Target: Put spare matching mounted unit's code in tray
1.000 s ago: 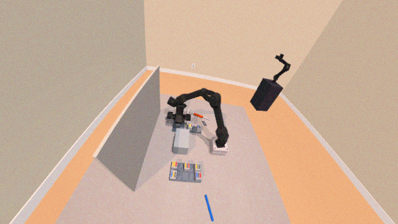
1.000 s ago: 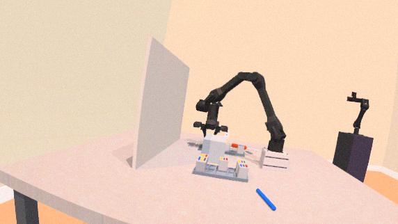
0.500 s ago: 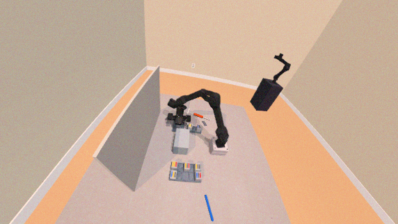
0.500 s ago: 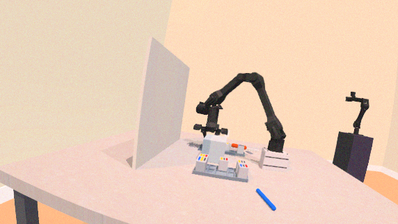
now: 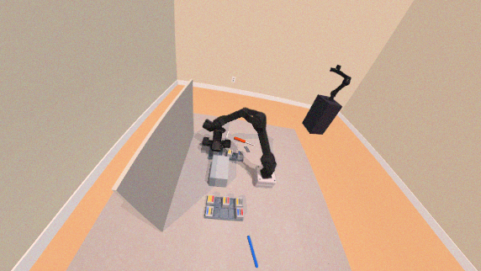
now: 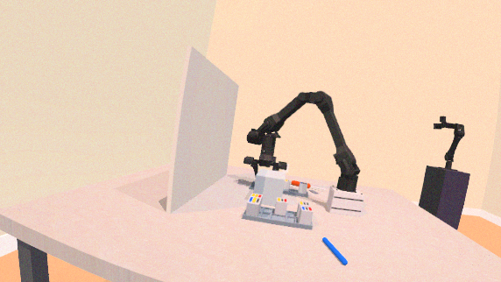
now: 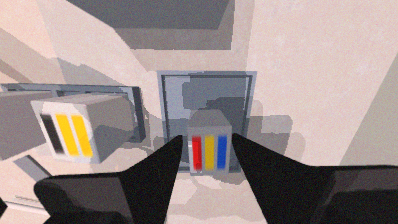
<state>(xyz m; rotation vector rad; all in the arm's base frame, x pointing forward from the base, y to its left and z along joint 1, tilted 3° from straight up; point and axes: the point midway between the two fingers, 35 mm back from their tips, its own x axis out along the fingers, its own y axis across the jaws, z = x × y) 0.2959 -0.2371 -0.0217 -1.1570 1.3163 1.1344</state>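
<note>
The flat grey tray lies 20 mm below my gripper tip. From my gripper tip the other things lie so: grey box 10 mm behind, 200 mm to the left, 30 mm above; then tall grey panel 230 mm ahead, 150 mm to the left, 200 mm above; then grey rack 40 mm behind, 400 mm to the left, 20 mm below.
</note>
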